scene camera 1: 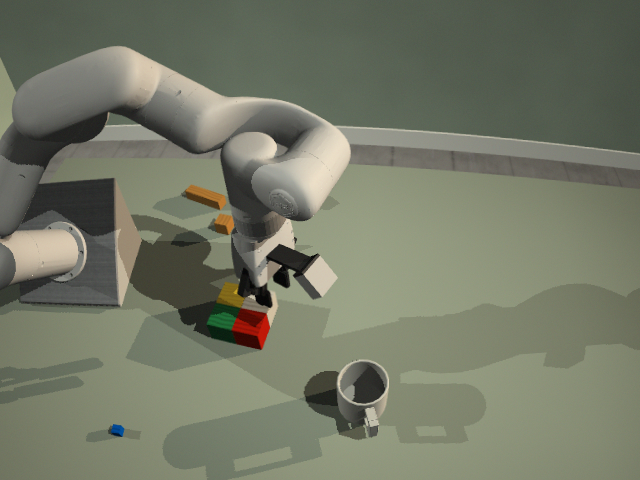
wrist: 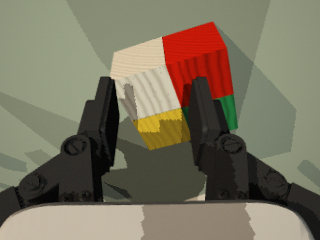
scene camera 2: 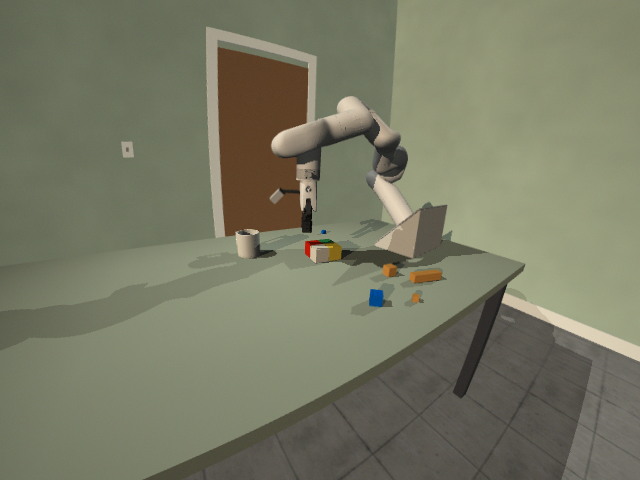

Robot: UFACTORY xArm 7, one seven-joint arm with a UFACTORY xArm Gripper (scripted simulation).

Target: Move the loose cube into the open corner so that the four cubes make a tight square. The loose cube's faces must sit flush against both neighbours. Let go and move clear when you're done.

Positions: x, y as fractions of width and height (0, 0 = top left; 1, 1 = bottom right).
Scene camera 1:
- my gripper: 0.43, 0.61
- red cube: 0.39, 0.68
